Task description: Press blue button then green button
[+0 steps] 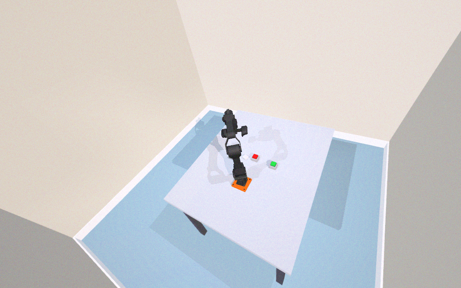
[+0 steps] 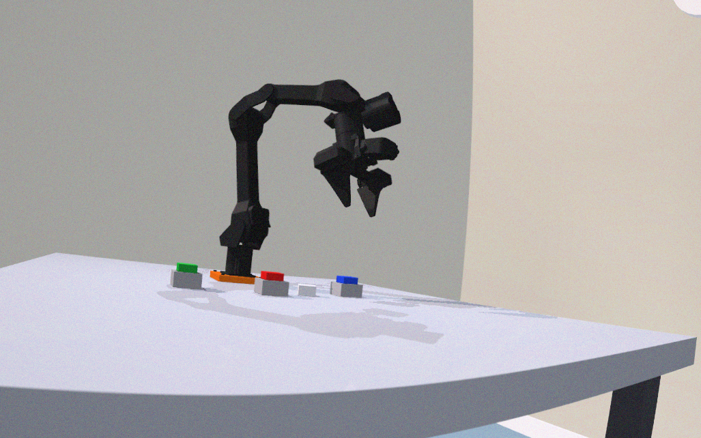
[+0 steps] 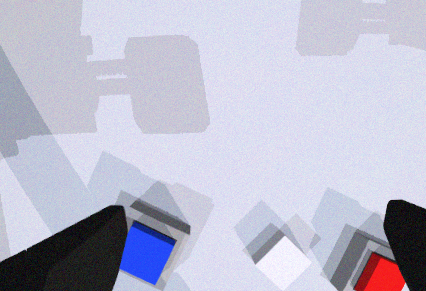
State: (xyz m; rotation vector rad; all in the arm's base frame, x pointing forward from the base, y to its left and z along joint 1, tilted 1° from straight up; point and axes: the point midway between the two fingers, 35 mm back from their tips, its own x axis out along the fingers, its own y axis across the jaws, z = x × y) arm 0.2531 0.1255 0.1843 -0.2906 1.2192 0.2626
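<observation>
The blue button is 7 cm behind my gripper tip, 3 cm to the left of it and 13 cm below it. Also, from my gripper tip: red button: 4 cm behind, 15 cm to the right, 13 cm below; small white block: 5 cm behind, 7 cm to the right, 15 cm below; green button: 7 cm behind, 29 cm to the right, 13 cm below.
</observation>
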